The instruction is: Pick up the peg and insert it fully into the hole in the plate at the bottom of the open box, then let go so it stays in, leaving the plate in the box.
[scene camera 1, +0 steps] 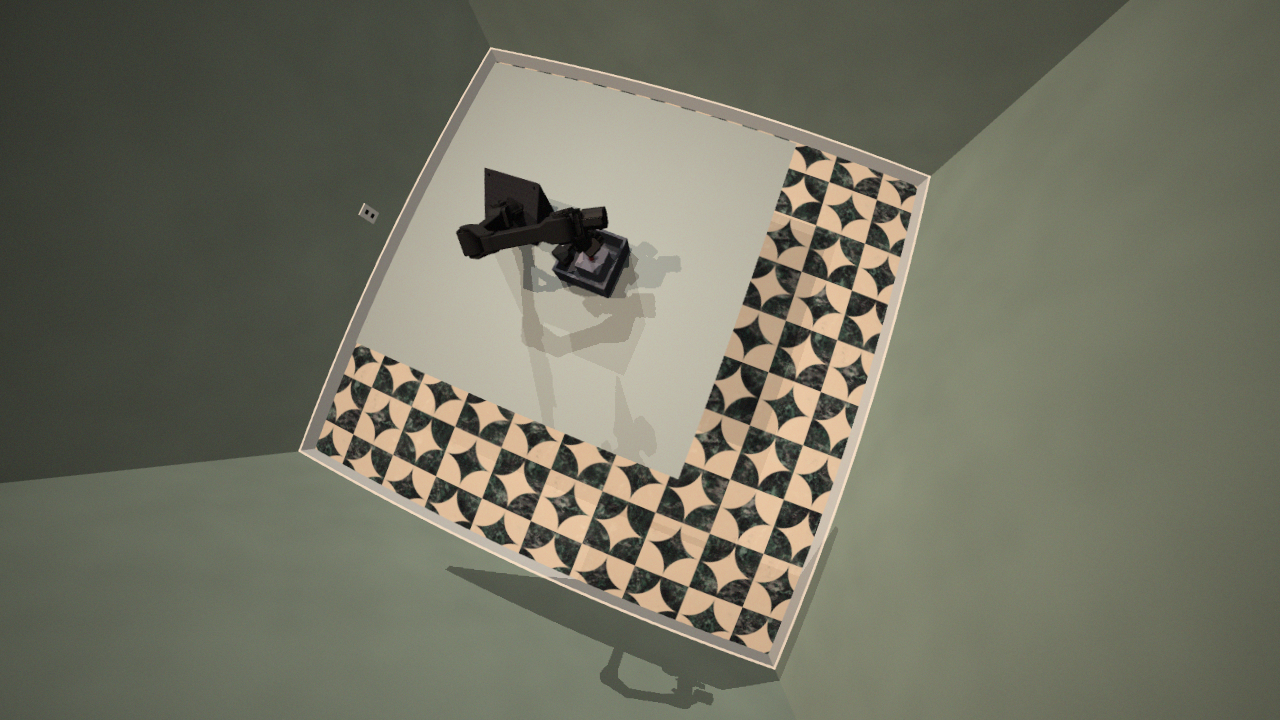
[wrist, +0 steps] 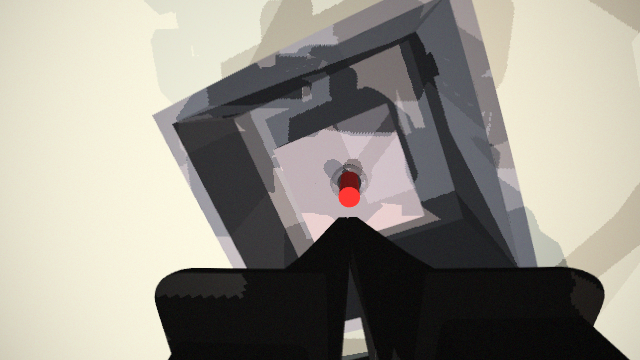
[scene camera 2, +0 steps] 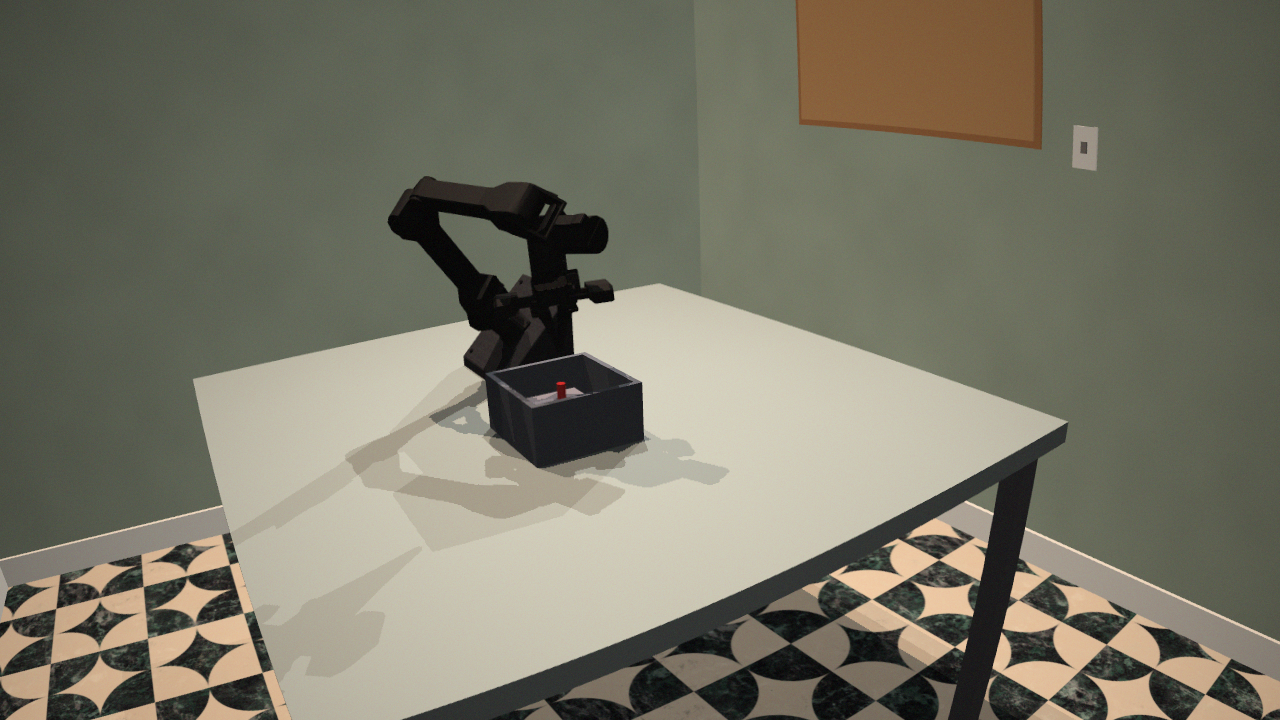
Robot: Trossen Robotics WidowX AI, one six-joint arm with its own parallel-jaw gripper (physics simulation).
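The red peg stands upright in the hole of the pale plate. Its upper part sticks up above the plate. How deep its lower end sits is hidden. The plate lies at the bottom of the dark open box. My gripper is shut and empty, its fingertips together. It hangs above the box, apart from the peg, and the peg's top shows just beyond the fingertips in the wrist view.
The box walls rise around the plate on all sides. The box stands on the pale table in front of the arm's base. Shadows of the arm fall across the table and into the box.
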